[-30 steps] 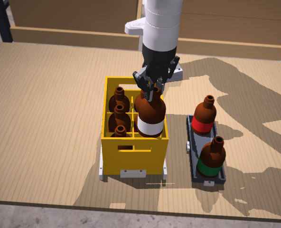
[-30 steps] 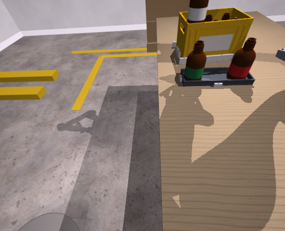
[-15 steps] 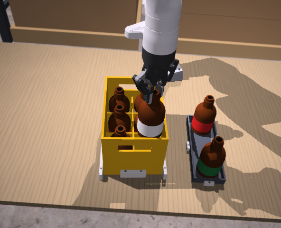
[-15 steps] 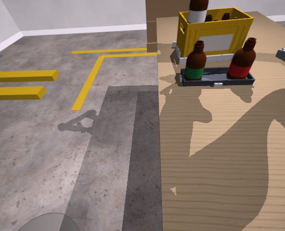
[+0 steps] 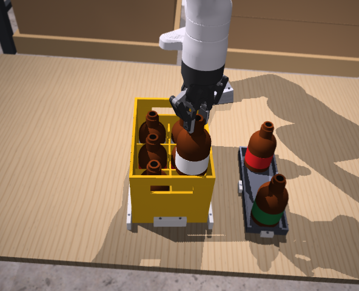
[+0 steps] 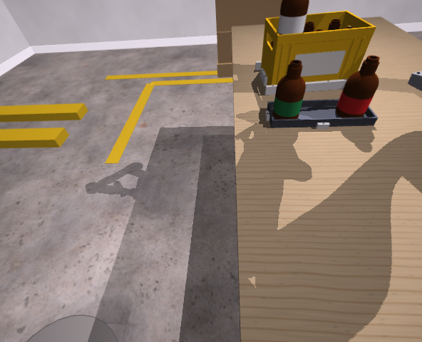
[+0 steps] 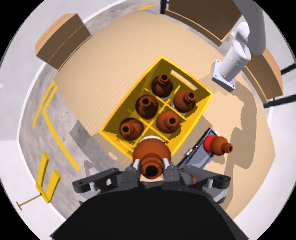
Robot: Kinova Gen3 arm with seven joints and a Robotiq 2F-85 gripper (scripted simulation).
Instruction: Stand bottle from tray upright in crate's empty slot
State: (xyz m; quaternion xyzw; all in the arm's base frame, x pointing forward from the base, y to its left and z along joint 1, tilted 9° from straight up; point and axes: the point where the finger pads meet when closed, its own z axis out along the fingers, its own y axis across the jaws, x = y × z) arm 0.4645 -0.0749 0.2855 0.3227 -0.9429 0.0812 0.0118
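Now: the yellow crate 210 mm below my hand, 90 mm behind it and 40 mm to the right of it. Round my hand: red-labelled bottle (220 mm to the left, 210 mm below, 130 mm behind); then green-banded bottle (210 mm below, 190 mm to the left, 40 mm ahead); then tray (280 mm below, 210 mm to the left, 50 mm behind).
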